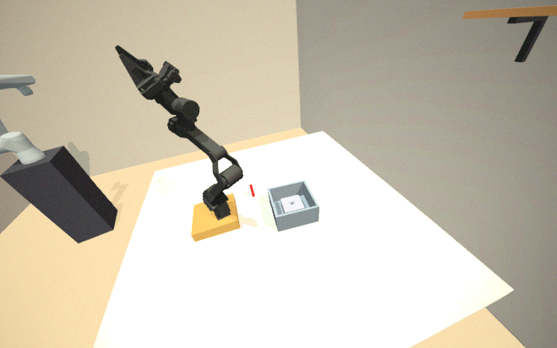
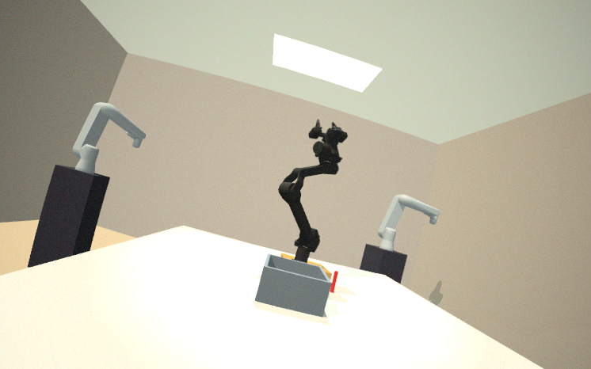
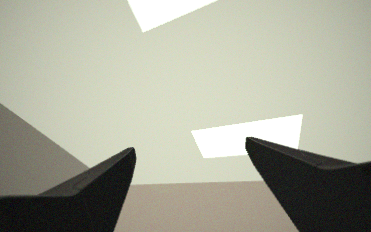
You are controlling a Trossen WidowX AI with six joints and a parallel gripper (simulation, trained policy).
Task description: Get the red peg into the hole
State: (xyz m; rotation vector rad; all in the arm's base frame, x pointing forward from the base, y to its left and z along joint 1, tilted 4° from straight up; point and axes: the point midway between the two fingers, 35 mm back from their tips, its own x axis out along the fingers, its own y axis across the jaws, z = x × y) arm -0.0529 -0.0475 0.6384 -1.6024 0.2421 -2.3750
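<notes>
My gripper tip is now 27 cm short of the red peg, 10 cm to the right of it and 68 cm above it. Also, from my gripper tip: grey box (39 cm ahead, 11 cm to the right, 69 cm below).
</notes>
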